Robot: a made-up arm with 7 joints.
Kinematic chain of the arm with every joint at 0, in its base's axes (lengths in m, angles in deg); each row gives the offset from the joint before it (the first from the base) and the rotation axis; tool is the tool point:
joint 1: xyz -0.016 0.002 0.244 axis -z
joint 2: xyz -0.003 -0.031 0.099 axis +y
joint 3: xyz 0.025 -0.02 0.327 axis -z
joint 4: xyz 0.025 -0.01 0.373 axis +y
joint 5: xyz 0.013 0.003 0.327 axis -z
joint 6: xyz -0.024 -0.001 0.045 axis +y
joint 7: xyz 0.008 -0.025 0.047 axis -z
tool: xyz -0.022 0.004 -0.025
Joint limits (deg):
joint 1: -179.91..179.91
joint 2: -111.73..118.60
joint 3: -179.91..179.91
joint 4: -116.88..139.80
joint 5: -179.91..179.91
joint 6: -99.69..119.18
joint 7: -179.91..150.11
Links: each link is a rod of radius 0.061 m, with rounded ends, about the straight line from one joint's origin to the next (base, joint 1, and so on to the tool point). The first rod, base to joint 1, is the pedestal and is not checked.
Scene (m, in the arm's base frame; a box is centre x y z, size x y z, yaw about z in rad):
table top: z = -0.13
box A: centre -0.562 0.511 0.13 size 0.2 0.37 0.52 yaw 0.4
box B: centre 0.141 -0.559 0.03 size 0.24 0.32 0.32 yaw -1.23
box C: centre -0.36 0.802 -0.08 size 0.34 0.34 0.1 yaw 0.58
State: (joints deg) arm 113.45 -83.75 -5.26 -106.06 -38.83 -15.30 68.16
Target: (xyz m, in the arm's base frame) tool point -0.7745 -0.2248 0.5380
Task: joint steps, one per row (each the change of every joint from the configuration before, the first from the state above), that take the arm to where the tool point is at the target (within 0.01 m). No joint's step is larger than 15 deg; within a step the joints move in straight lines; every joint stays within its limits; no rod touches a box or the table.
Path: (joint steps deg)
1: -12.43 11.90 -5.54 7.67 -0.73 -3.12 3.95
2: -12.42 11.90 -5.53 7.68 -0.74 -3.13 3.94
3: -12.43 11.90 -5.54 7.67 -0.73 -3.12 3.95
4: -12.42 11.90 -5.53 7.68 -0.74 -3.13 3.94
5: -13.67 -5.66 -5.14 -3.20 -0.03 2.94 -4.19
6: -13.66 -5.66 -5.13 -3.20 -0.04 2.93 -4.19
7: -13.66 -5.66 -5.14 -3.19 -0.04 2.93 -4.20
8: -13.67 -5.66 -5.13 -3.20 -0.03 2.93 -4.19

